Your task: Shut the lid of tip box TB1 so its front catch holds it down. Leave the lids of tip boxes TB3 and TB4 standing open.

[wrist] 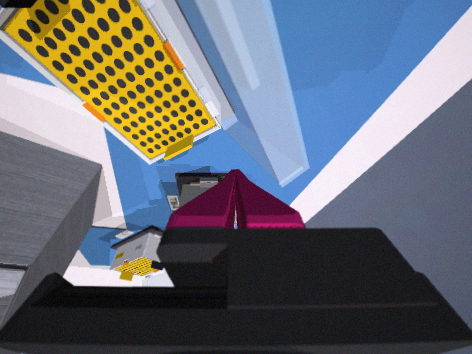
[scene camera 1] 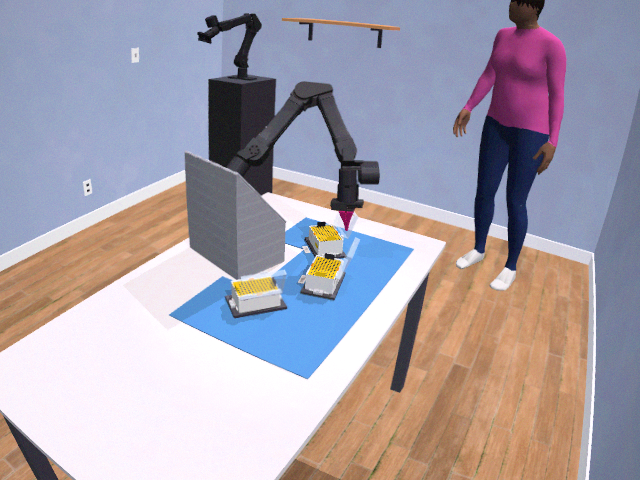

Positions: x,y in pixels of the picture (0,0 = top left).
Labels:
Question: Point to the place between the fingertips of my gripper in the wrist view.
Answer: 235,176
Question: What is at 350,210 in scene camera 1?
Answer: My gripper.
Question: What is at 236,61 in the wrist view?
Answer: A clear lid.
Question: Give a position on a clear lid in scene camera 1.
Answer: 265,284

